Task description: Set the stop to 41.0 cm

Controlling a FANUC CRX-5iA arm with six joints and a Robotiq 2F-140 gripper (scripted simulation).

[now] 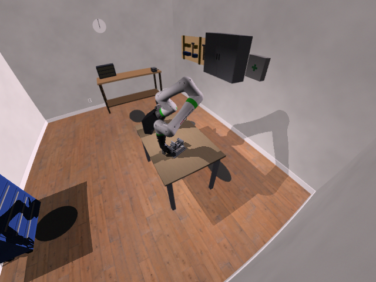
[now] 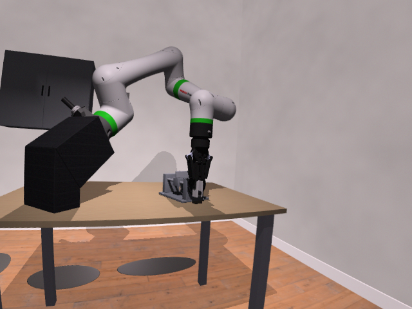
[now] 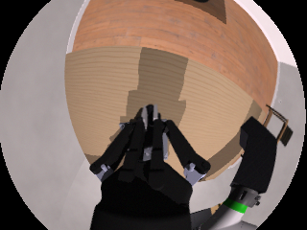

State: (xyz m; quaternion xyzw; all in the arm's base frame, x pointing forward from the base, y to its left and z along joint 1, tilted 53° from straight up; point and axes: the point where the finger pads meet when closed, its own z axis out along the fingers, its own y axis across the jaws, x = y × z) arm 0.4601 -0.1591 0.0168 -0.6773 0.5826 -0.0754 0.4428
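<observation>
Right now my hand is 20 mm past the grey stop, 140 mm to the right of it and 20 mm below it. The rest, counted from my hand: black handwheel 20 mm to the left, 10 mm below.
</observation>
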